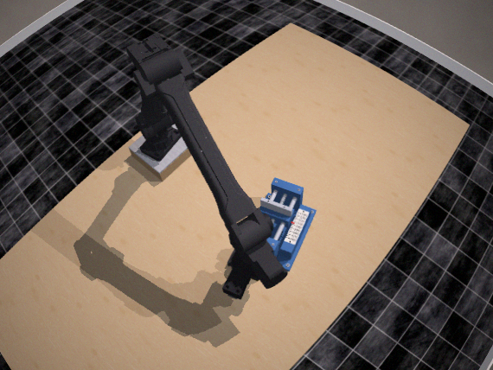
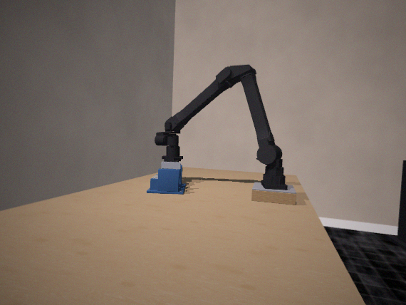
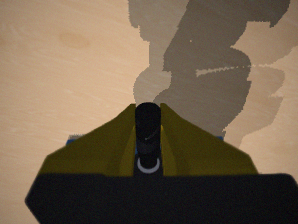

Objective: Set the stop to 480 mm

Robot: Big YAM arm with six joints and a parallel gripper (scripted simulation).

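Now: the black handwheel handle 1 cm to the left of my hand. Also, from my hand: sliding stop block: 2 cm behind, 17 cm to the left, 4 cm above; then black handwheel: 1 cm behind, 3 cm to the left, 1 cm above.
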